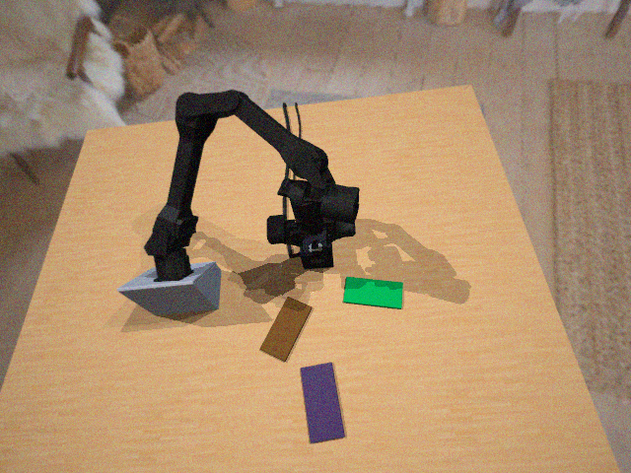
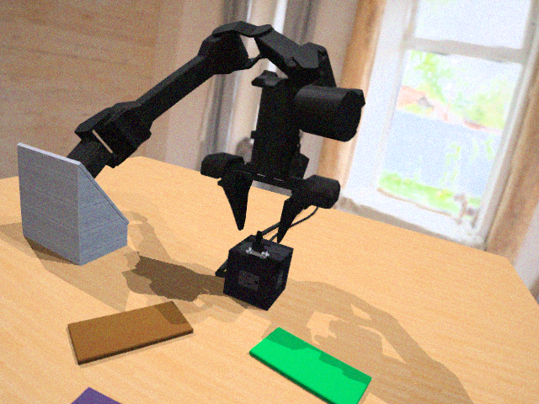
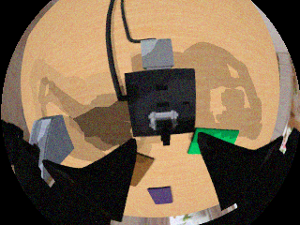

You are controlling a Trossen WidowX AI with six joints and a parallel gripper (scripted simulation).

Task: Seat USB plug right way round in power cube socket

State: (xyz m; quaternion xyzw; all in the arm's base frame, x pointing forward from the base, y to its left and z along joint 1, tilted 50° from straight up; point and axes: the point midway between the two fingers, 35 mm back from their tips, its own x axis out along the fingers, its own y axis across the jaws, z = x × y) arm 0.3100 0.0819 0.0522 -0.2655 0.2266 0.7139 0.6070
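The grey USB plug is 2 cm below my gripper tip. Also, from my gripper tip: green tile (14 cm ahead, 8 cm to the right, 10 cm below); then light grey socket (1 cm to the left, 4 cm below); then brown tile (7 cm behind, 17 cm to the right, 10 cm below).
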